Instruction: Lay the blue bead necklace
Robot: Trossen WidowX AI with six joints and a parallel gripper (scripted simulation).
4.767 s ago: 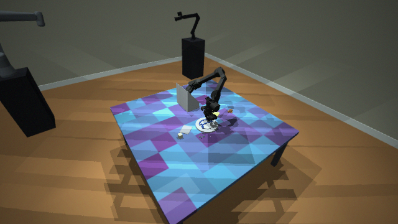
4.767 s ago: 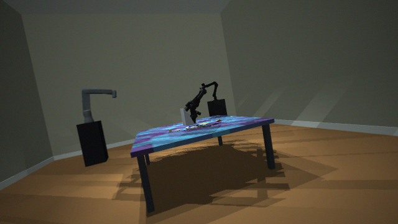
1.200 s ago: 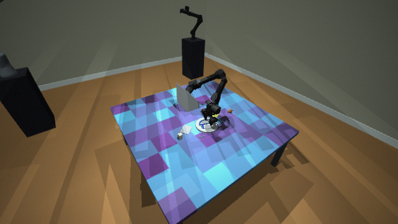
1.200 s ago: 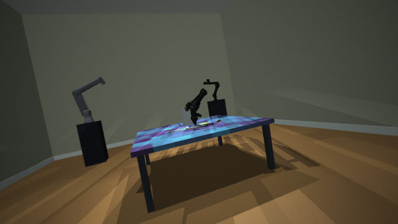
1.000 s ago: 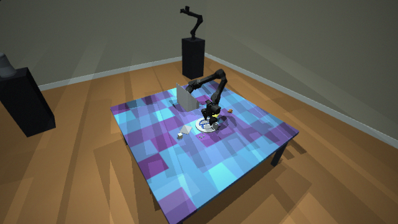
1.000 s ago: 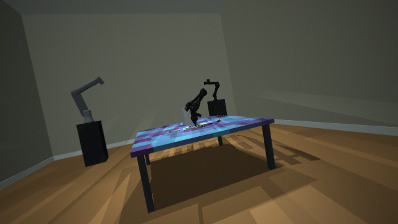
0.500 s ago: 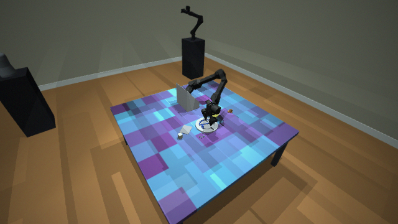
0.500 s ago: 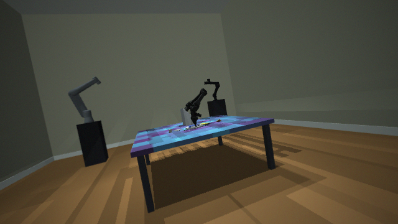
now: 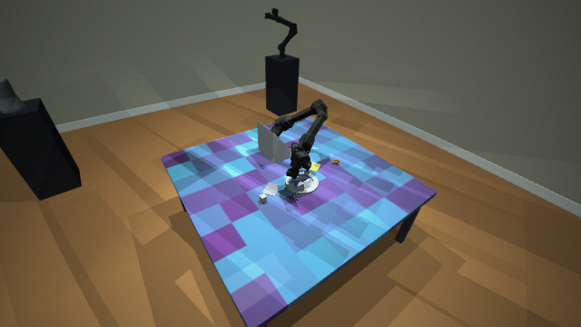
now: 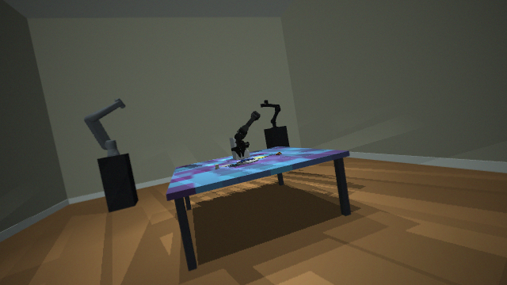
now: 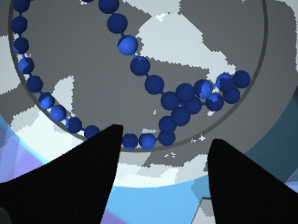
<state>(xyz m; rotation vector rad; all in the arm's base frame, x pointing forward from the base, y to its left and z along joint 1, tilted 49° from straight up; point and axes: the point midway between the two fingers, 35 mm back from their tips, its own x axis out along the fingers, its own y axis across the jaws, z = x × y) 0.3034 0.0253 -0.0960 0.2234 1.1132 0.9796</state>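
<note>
The round white bead board lies 40 mm to the left of my gripper tip, 40 mm below it and 20 mm ahead of it. The rest, counted from my gripper tip: cream cube 230 mm to the right, 30 mm below; then yellow patch 200 mm to the left, 80 mm behind, 50 mm below; then flat grey square 140 mm to the right, 50 mm below, 50 mm behind.
</note>
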